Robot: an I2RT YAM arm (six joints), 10 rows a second.
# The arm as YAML. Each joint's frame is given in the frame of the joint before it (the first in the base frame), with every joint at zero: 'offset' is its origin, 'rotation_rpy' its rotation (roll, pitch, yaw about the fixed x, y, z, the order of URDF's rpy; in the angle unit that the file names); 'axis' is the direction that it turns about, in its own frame. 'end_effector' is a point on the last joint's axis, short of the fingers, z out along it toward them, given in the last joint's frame.
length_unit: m
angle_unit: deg
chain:
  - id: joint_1
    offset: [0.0, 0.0, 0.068]
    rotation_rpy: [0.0, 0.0, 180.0]
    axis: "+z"
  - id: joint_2
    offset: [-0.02, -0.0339, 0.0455]
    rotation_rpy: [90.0, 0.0, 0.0]
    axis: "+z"
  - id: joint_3
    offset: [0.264, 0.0, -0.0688]
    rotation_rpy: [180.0, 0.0, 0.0]
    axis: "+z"
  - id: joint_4
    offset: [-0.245, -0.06, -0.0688]
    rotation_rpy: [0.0, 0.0, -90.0]
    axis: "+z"
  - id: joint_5
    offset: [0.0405, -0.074, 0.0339]
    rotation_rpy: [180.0, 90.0, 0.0]
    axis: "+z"
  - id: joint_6
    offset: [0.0, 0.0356, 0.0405]
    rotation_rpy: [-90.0, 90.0, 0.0]
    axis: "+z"
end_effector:
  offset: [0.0, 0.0, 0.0]
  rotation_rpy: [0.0, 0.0, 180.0]
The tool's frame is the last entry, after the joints.
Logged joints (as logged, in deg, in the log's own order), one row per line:
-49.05, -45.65, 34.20, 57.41, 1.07, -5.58
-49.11, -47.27, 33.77, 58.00, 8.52, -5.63
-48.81, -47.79, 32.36, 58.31, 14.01, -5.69
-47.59, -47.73, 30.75, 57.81, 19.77, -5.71
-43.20, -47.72, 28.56, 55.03, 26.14, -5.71
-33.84, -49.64, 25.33, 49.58, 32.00, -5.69
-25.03, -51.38, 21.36, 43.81, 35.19, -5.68
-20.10, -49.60, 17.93, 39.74, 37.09, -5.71
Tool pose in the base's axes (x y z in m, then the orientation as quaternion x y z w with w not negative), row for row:
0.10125, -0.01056, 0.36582, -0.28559, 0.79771, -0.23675, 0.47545
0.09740, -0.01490, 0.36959, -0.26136, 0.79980, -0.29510, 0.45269
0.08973, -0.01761, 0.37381, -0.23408, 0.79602, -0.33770, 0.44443
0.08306, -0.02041, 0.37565, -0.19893, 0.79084, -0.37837, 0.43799
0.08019, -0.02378, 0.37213, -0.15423, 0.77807, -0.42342, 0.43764
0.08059, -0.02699, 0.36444, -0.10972, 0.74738, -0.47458, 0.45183
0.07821, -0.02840, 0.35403, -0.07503, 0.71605, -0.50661, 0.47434
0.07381, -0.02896, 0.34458, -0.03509, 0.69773, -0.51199, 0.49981
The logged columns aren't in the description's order. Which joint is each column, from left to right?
Columns, left to right: joint_4, joint_6, joint_2, joint_3, joint_5, joint_1.
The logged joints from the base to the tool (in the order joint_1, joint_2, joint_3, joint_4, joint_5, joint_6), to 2 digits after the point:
-5.58, 34.20, 57.41, -49.05, 1.07, -45.65
-5.63, 33.77, 58.00, -49.11, 8.52, -47.27
-5.69, 32.36, 58.31, -48.81, 14.01, -47.79
-5.71, 30.75, 57.81, -47.59, 19.77, -47.73
-5.71, 28.56, 55.03, -43.20, 26.14, -47.72
-5.69, 25.33, 49.58, -33.84, 32.00, -49.64
-5.68, 21.36, 43.81, -25.03, 35.19, -51.38
-5.71, 17.93, 39.74, -20.10, 37.09, -49.60

